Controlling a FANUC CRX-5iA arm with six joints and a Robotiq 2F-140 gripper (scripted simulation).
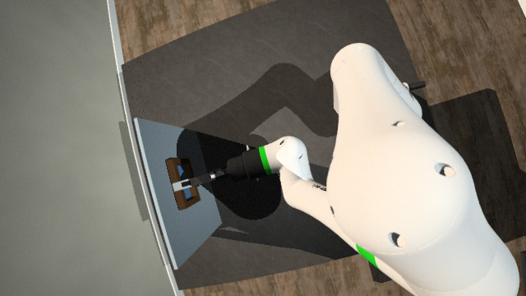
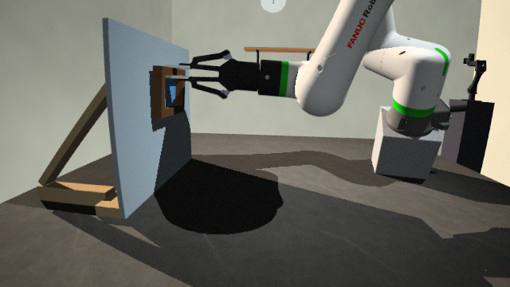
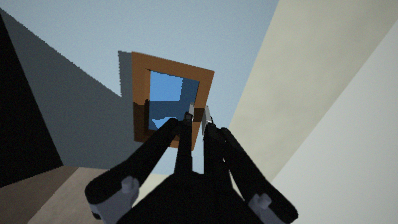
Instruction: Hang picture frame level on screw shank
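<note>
My gripper is now 4 cm short of the picture frame and 5 cm above it. The rest, counted from my hand: pale blue wall panel (6 cm ahead, 11 cm below).
</note>
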